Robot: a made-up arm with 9 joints. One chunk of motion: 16 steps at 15 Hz.
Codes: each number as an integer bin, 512 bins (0 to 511) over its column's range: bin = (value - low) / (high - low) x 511, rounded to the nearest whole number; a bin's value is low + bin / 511 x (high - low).
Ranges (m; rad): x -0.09..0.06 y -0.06..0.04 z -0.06..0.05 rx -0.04..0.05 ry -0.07..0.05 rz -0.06..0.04
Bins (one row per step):
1: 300 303 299 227 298 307
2: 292 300 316 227 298 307
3: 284 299 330 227 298 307
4: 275 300 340 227 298 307
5: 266 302 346 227 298 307
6: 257 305 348 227 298 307
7: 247 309 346 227 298 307
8: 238 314 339 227 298 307
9: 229 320 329 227 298 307
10: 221 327 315 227 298 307
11: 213 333 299 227 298 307
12: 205 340 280 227 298 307
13: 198 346 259 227 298 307
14: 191 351 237 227 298 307
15: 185 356 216 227 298 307
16: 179 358 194 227 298 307
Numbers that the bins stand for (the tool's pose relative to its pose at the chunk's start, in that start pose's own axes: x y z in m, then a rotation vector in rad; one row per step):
1: -0.0019 -0.0007 0.0044 0.0000 0.0000 0.0001
2: -0.0043 -0.0013 0.0080 0.0000 0.0000 0.0001
3: -0.0066 -0.0015 0.0110 0.0000 0.0000 0.0001
4: -0.0093 -0.0013 0.0132 0.0000 0.0000 0.0001
5: -0.0119 -0.0009 0.0145 0.0000 0.0000 0.0001
6: -0.0146 -0.0003 0.0149 0.0000 0.0000 0.0001
7: -0.0175 0.0005 0.0145 0.0000 0.0000 0.0001
8: -0.0201 0.0014 0.0130 0.0000 0.0000 0.0001
9: -0.0228 0.0026 0.0108 0.0000 0.0000 0.0001
10: -0.0251 0.0040 0.0078 0.0000 0.0000 0.0001
11: -0.0275 0.0052 0.0044 0.0000 0.0000 0.0001
12: -0.0298 0.0065 0.0003 0.0000 0.0000 0.0001
13: -0.0319 0.0077 -0.0042 0.0000 0.0000 0.0001
14: -0.0339 0.0087 -0.0090 0.0000 0.0000 0.0001
15: -0.0357 0.0097 -0.0135 0.0000 0.0000 0.0001
16: -0.0375 0.0101 -0.0182 0.0000 0.0000 0.0001

